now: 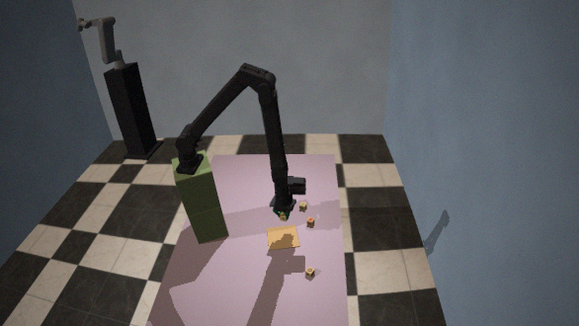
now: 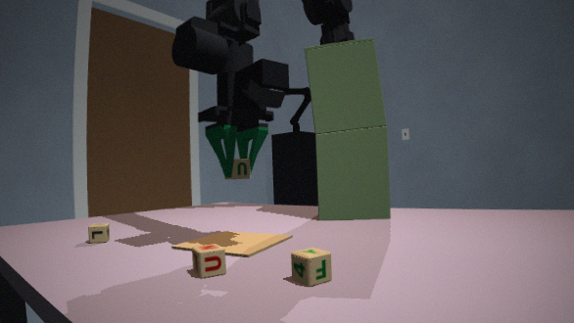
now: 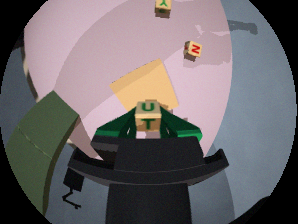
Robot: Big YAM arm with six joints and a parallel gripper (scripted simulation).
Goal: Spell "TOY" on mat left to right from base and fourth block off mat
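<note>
Right now the tan mat is 1 cm behind my hand, 3 cm to the right of it and 11 cm below it. Round my hand: letter block (6 cm ahead, 19 cm to the left, 10 cm below); then black-lettered block (14 cm ahead, 22 cm to the right, 10 cm below).
</note>
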